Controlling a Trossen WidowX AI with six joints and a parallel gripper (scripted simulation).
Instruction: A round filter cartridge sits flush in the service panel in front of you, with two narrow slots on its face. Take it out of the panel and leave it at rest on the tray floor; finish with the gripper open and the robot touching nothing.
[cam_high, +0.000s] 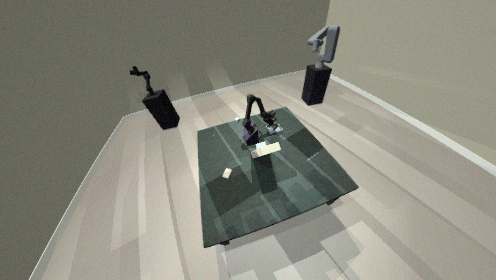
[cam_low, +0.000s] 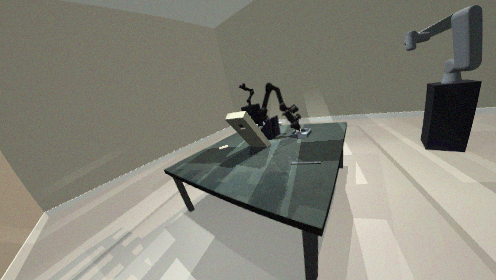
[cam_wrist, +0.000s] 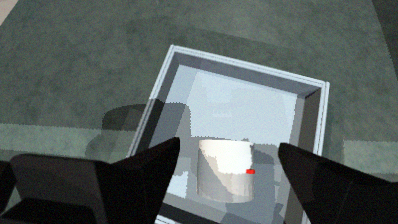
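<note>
Right now my gripper tip is 2 cm to the left of the round filter cartridge, 2 cm above it and 1 cm short of it. Round my gripper tip: small cream block (60 cm to the right, 46 cm ahead, 4 cm below); cream service panel (42 cm ahead, 23 cm to the right, 14 cm above); tray (4 cm below).
</note>
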